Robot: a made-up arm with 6 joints.
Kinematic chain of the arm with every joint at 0, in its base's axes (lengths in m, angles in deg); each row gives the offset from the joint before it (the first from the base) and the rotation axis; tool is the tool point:
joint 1: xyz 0 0 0.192 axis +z
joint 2: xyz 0 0.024 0 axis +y
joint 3: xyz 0 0 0.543 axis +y
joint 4: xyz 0 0 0.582 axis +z
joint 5: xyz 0 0 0 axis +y
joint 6: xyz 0 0 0.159 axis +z
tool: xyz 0 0 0
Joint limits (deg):
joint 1: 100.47..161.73
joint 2: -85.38..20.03
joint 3: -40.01..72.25
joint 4: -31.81..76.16
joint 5: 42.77..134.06
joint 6: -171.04..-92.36
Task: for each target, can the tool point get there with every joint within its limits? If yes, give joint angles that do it. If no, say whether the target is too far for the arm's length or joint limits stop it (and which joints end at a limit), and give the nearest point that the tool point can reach.
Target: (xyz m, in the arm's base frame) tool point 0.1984 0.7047 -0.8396
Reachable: no: joint limits stop it (at a limit: joint 1, joint 2, joint 3) | nearest point -0.1263 0.7457 0.5244 | short by 1.403 m
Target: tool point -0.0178 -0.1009 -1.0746
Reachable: no: joint limits stop it (at a limit: joint 1, joint 2, joint 3, joint 4, joint 5) | nearest point 0.0384 -0.9502 -0.0150 | short by 1.359 m
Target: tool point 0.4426 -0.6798 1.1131
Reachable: yes | joints 128.27 -38.61 -14.95 22.26 55.35 -159.57
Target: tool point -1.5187 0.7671 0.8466
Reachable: no: too far | nearest point -0.7956 0.4019 0.7693 | short by 0.814 m
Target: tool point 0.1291 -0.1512 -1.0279
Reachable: no: joint limits stop it (at a limit: joint 2, joint 3, joint 4, joint 5) | nearest point 0.6175 -0.7232 -0.0150 | short by 1.262 m
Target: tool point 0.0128 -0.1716 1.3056
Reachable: yes | joints 152.95 4.08 -26.59 50.69 91.66 -129.86
